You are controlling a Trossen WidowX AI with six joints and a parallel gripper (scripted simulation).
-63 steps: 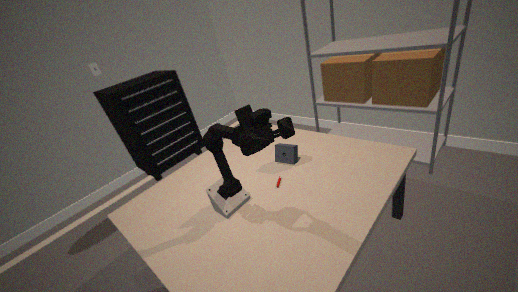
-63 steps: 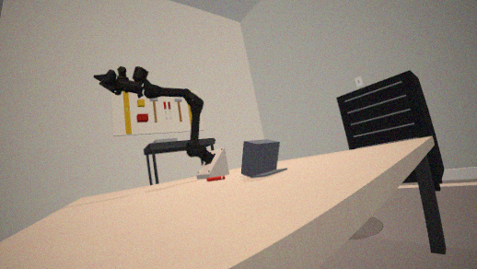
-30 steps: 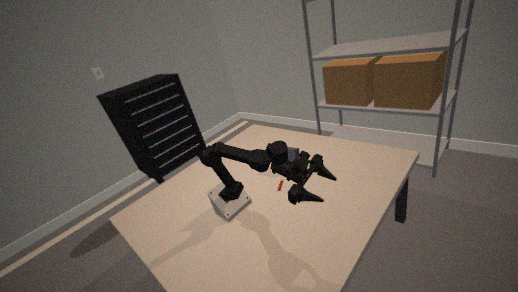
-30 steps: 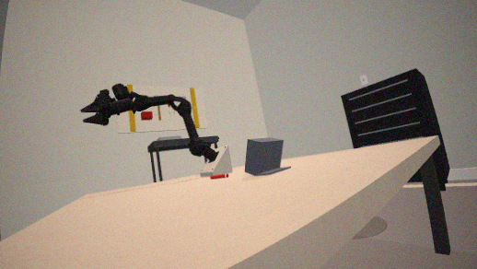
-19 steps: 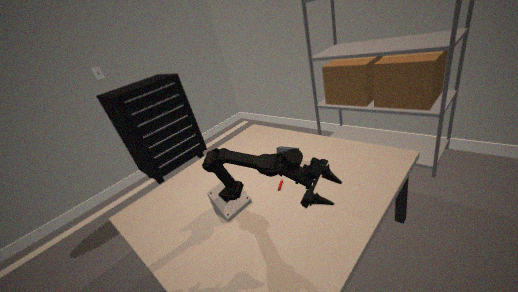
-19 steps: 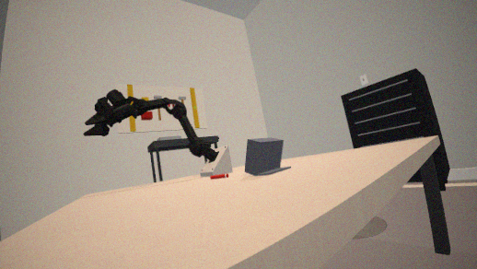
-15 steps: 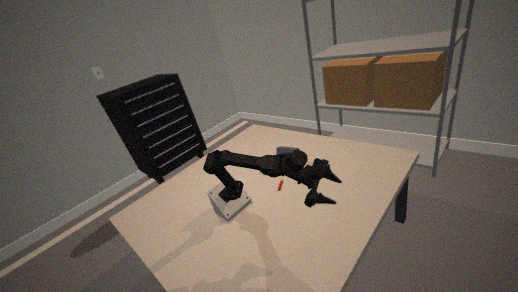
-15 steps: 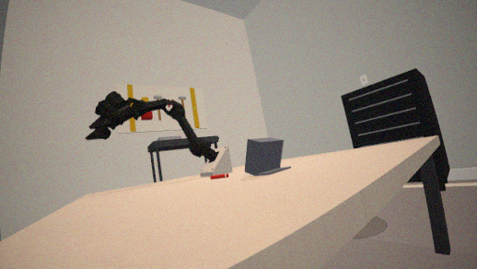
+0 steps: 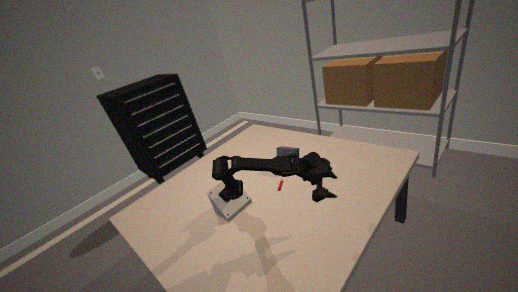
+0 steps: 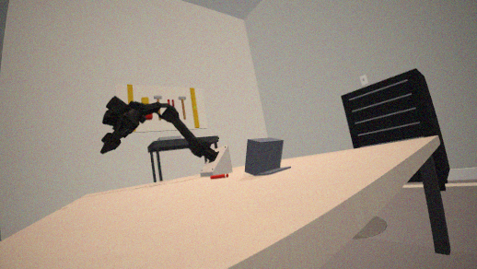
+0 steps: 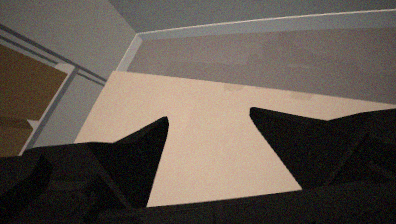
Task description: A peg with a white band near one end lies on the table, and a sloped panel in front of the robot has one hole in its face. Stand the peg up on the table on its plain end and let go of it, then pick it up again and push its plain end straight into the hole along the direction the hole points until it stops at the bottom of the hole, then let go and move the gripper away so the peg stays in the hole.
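The red peg is 9 cm ahead of my gripper tip, 38 cm to the left of it and 16 cm below it. Also, from my gripper tip: grey sloped panel 27 cm ahead, 44 cm to the left, 11 cm below.
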